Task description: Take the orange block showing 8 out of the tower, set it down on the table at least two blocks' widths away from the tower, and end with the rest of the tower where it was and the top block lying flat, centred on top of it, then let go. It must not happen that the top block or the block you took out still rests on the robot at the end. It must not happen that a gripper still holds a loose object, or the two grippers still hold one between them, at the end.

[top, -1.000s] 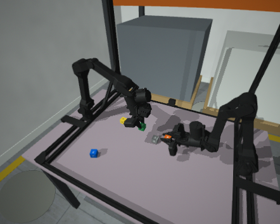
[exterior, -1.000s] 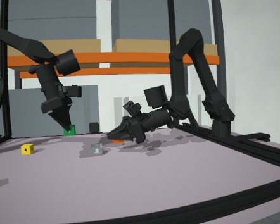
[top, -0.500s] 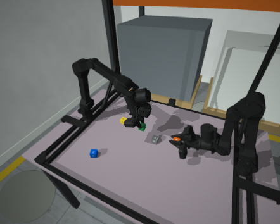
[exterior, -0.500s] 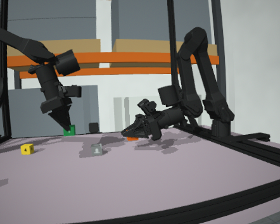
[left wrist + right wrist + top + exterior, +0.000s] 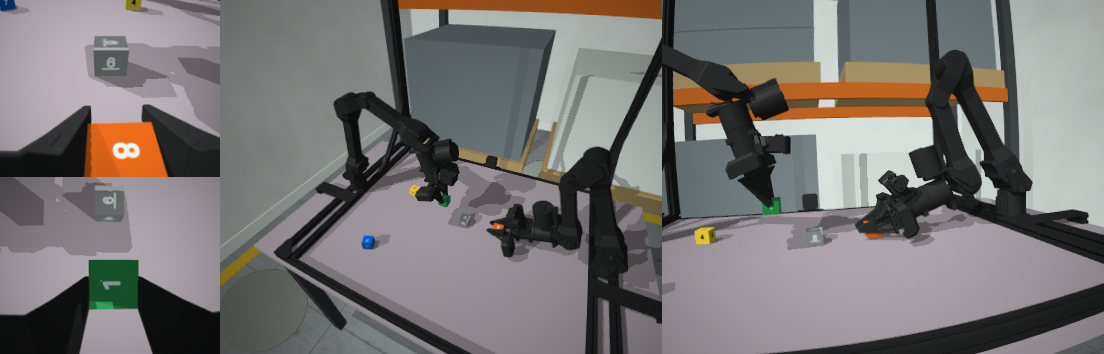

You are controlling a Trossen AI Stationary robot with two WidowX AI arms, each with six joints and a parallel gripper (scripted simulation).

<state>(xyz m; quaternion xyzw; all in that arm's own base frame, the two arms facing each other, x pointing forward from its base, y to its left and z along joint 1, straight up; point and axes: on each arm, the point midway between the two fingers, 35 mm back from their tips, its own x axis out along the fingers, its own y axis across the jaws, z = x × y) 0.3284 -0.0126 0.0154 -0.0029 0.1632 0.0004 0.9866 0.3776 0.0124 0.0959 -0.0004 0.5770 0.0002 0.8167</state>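
My right gripper is now 100 mm above the grey block showing 6 and 90 mm to the right of it. From my right hand the other things lie so: yellow block: 150 mm to the right, 100 mm below, 60 mm behind; then orange block showing 8: 210 mm to the left, 90 mm below; then green block showing 1: 30 mm below, 10 mm to the left.
Now: the orange block showing 8 10 mm below my left hand. From my left hand the other things lie so: yellow block: 60 mm behind, 360 mm to the right, 20 mm below; then grey block showing 6: 120 mm to the right, 20 mm below; then green block showing 1: 200 mm to the right, 50 mm above.
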